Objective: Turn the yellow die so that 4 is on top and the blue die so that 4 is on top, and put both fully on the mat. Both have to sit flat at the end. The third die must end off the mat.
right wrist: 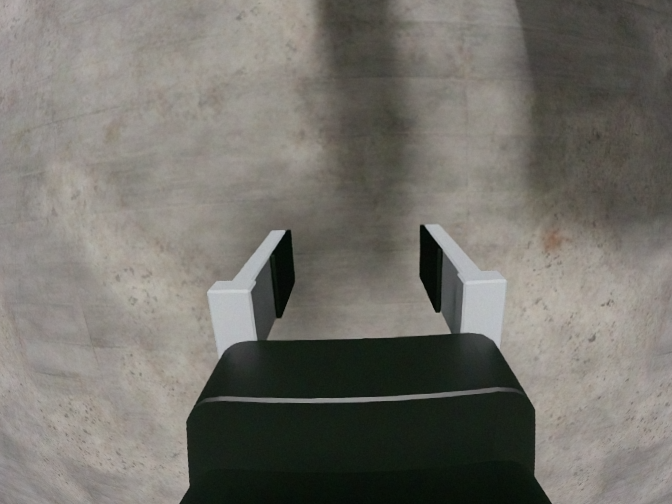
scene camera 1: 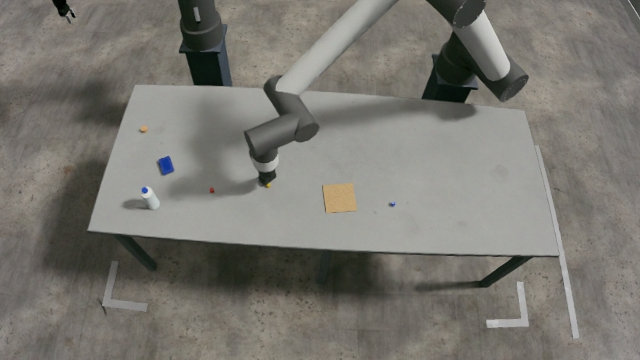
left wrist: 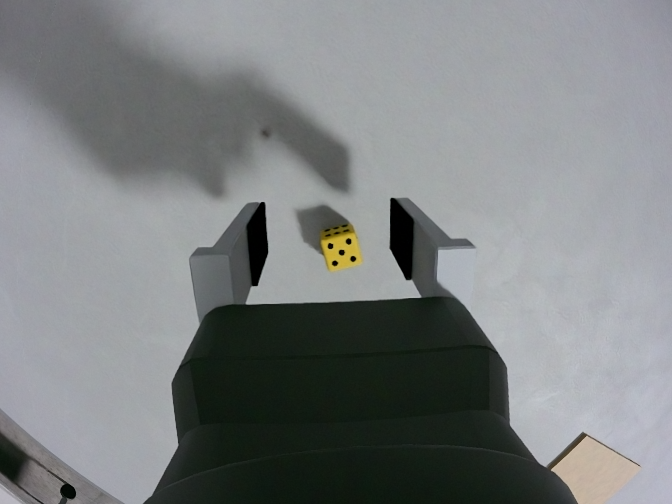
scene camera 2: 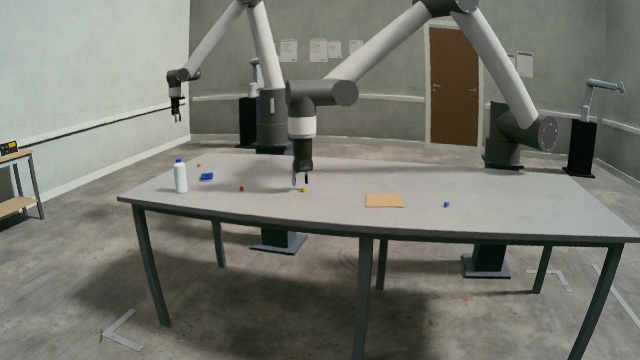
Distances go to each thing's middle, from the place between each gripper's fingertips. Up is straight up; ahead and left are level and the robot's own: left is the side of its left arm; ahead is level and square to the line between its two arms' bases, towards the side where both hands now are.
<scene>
Right now the yellow die (left wrist: 340,246) is 40 mm below my left hand, 20 mm to the left of it and 10 mm ahead of it. Round my left hand: tan mat (scene camera 1: 338,197) (350 mm to the left, 40 mm below, 20 mm ahead).
</scene>
